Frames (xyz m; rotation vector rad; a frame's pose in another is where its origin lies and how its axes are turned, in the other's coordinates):
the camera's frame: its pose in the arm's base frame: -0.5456 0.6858 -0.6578 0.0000 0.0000 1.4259
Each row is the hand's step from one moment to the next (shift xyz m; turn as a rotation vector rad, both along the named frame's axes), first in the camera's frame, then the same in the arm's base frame.
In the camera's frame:
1: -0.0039 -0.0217 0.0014 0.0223 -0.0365 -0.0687
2: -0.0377 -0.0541 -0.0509 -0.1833 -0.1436 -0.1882
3: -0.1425 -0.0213 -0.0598 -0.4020 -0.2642 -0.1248
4: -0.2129 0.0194 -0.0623 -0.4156 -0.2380 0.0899
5: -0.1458 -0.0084 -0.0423 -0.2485 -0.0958 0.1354
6: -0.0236 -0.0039 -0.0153 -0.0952 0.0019 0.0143
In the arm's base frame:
1: 0.0209 -0.0070 0.0014 0.0393 0.0168 -0.0687
2: 0.0481 -0.0451 -0.0509 0.1156 -0.2021 -0.1882
3: 0.0005 -0.1441 -0.0598 0.2034 -0.4359 -0.1248
4: -0.0499 -0.2079 -0.0623 0.1755 -0.4456 0.0899
5: -0.0127 -0.1455 -0.0423 0.0589 -0.2597 0.1354
6: 0.0005 -0.0239 -0.0153 -0.0156 -0.0939 0.0143

